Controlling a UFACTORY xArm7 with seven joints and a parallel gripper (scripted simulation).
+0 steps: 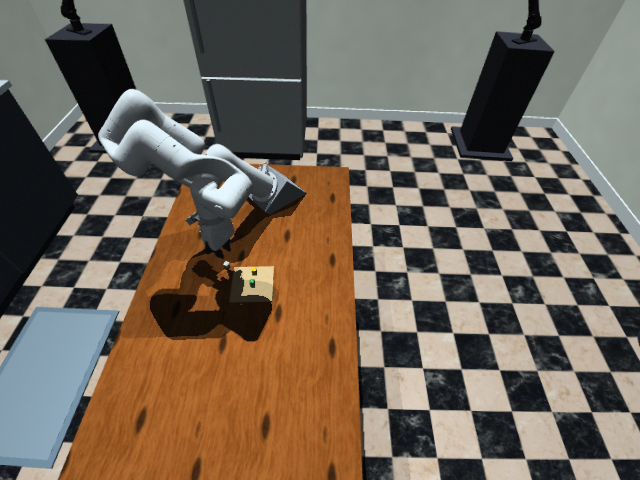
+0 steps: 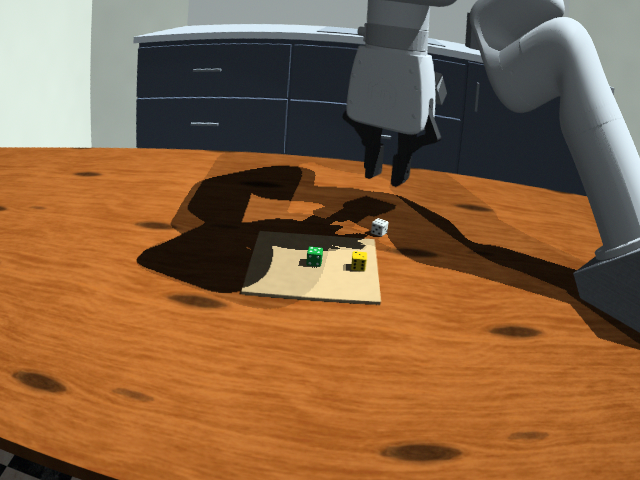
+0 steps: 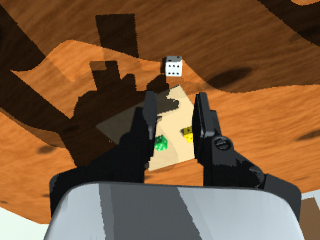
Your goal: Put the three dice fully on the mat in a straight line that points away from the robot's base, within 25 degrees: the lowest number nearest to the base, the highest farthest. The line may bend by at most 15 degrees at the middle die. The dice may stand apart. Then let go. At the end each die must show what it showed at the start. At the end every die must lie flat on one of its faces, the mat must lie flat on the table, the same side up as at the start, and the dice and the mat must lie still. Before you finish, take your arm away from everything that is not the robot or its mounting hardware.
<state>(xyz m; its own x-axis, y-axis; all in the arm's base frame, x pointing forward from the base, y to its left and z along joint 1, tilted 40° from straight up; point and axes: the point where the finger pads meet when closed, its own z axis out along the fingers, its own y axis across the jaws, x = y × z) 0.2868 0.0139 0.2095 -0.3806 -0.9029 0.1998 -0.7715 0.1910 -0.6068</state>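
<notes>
The white die is 9 cm below my hand. Round my hand: yellow die 2 cm ahead, 10 cm to the left, 8 cm below; then tan mat 7 cm ahead, 10 cm to the left, 9 cm below; then green die 7 cm ahead, 10 cm to the left, 8 cm below.
</notes>
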